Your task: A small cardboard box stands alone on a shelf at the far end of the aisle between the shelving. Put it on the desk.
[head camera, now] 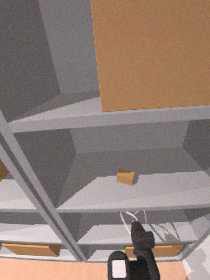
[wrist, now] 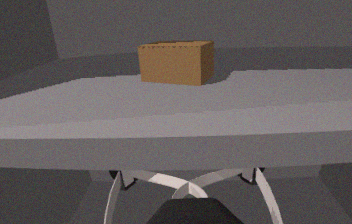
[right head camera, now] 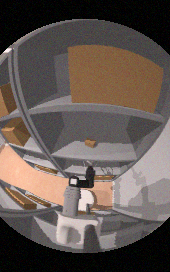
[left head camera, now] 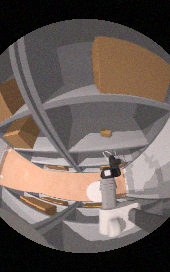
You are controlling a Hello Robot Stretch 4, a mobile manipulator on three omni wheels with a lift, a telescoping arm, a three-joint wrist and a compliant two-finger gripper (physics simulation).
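Where they show: robot's base at its link origin: (right head camera: 81,198) (left head camera: 97,190).
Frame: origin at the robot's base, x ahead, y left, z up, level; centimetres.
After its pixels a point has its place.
Observation:
A small cardboard box (head camera: 126,176) @(x 54.2, y -7.6, z 101.3 cm) (left head camera: 105,133) @(x 53.4, y -7.2, z 100.7 cm) (right head camera: 90,143) @(x 53.2, y -8.3, z 100.7 cm) (wrist: 172,65) @(x 53.3, y -6.9, z 98.8 cm) stands alone on a grey shelf (head camera: 155,192) @(x 46.7, y -21.5, z 96.3 cm) (left head camera: 85,142) @(x 48.2, y 12.1, z 96.3 cm) (right head camera: 114,150) @(x 49.0, y -31.8, z 96.3 cm) (wrist: 280,117) @(x 42.0, y -16.6, z 96.3 cm). My gripper (head camera: 134,213) (wrist: 186,159) @(x 45.5, y -8.2, z 89.7 cm) is open, its fingertips apart with no object between them. In the wrist view the fingertips show below the shelf's front edge, lower than the box and on the near side of it. The gripper also shows small in the left and right head camera views, below the box's shelf. The desk does not show in these views.
A large cardboard box (head camera: 155,55) @(x 41.4, y -11.8, z 154.3 cm) (left head camera: 131,65) @(x 41.4, y -12.9, z 156.6 cm) (right head camera: 116,77) @(x 41.3, y -17.5, z 154.4 cm) stands on the shelf above. An upright post (head camera: 37,192) @(x 40.4, y 32.7, z 110.1 cm) divides the shelving at the left. More boxes (head camera: 31,249) (left head camera: 22,131) @(x 50.0, y 74.7, z 118.9 cm) (right head camera: 16,131) @(x 48.4, y 74.8, z 117.2 cm) stand on other shelves. A pale wall (left head camera: 150,167) @(x 14.8, y -59.3, z 81.0 cm) (right head camera: 145,185) @(x 10.5, y -59.2, z 94.5 cm) is at the right.

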